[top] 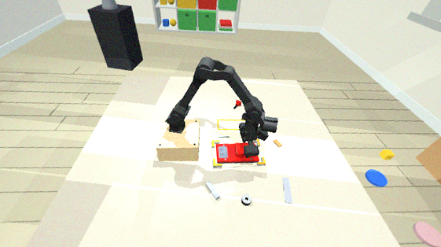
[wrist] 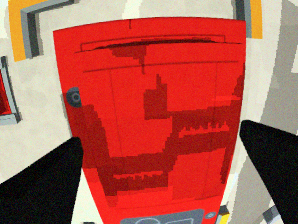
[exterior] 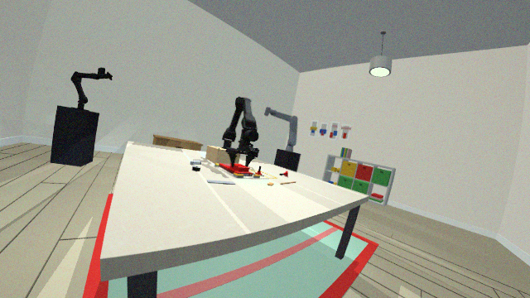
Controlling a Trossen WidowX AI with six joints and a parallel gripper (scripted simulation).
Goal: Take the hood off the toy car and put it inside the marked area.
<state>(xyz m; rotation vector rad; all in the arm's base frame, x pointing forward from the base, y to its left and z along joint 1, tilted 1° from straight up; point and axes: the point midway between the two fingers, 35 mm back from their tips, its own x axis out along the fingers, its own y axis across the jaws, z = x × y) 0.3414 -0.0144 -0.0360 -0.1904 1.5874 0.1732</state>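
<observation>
Right now my gripper tip is right at the red hood. From my gripper tip the other things lie so: wooden stick (120 mm ahead, 270 mm to the left, 30 mm below); brown block (170 mm ahead, 110 mm to the left, 30 mm below).
</observation>
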